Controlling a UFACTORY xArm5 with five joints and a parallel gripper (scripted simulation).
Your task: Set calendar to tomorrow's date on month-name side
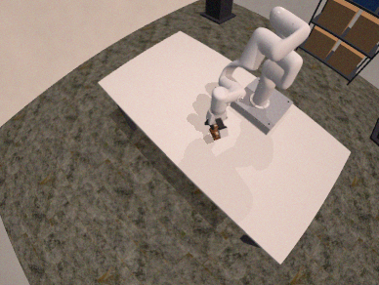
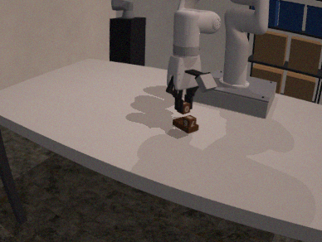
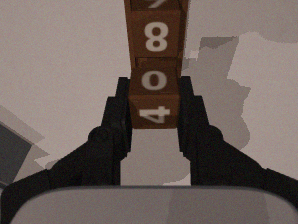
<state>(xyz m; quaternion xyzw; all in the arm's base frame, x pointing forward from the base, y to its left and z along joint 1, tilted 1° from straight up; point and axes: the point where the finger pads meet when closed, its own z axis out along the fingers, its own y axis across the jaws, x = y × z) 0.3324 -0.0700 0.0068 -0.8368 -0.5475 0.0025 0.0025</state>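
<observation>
The tray is 7 cm below my hand, 2 cm to the left of it and 1 cm ahead of it. From my hand the other things lie so: brown wooden cube: 1 cm below.
</observation>
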